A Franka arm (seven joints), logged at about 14 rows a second.
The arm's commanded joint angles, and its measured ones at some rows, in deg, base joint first. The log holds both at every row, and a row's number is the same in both.
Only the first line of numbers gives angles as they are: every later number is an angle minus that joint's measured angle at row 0.
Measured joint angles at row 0:
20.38 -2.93 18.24 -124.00 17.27 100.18 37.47
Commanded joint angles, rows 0 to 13:
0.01 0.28 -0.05 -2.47 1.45 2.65 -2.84
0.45 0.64 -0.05 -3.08 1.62 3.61 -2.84
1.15 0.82 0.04 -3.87 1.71 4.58 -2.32
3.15 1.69 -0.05 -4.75 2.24 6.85 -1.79
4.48 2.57 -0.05 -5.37 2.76 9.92 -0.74
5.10 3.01 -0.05 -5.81 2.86 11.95 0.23
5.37 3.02 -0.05 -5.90 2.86 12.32 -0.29
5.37 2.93 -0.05 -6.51 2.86 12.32 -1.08
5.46 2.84 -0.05 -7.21 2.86 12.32 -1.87
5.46 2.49 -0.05 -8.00 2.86 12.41 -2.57
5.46 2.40 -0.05 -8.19 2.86 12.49 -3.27
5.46 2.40 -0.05 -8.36 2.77 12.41 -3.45
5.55 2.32 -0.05 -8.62 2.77 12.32 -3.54
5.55 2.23 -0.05 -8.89 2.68 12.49 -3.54
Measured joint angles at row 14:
5.75 3.79 -0.04 -7.14 1.87 11.36 -1.79
